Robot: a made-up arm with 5 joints. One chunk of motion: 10 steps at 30 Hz.
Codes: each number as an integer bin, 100 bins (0 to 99) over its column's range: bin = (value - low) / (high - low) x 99, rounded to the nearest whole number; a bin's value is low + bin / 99 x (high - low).
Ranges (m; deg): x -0.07..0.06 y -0.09..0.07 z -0.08..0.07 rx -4..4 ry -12..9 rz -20..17
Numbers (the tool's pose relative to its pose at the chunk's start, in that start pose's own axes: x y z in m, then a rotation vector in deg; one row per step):
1: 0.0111 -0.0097 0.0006 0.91 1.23 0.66
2: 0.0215 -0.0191 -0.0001 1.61 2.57 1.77
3: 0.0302 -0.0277 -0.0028 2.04 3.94 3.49
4: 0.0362 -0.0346 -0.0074 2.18 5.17 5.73
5: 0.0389 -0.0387 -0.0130 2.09 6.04 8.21
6: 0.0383 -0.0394 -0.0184 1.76 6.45 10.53
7: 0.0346 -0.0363 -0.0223 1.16 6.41 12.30
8: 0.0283 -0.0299 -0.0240 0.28 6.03 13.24
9: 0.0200 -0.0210 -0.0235 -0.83 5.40 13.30
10: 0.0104 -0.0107 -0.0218 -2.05 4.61 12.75
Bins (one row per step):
1: 62 50 53 61 62 55
2: 70 44 53 69 69 58
3: 76 39 51 75 75 63
4: 81 34 48 76 81 69
5: 83 32 44 75 85 75
6: 82 31 41 71 87 82
7: 80 33 38 64 87 86
8: 75 37 37 53 85 89
9: 69 43 37 39 82 89
10: 61 49 38 24 78 88

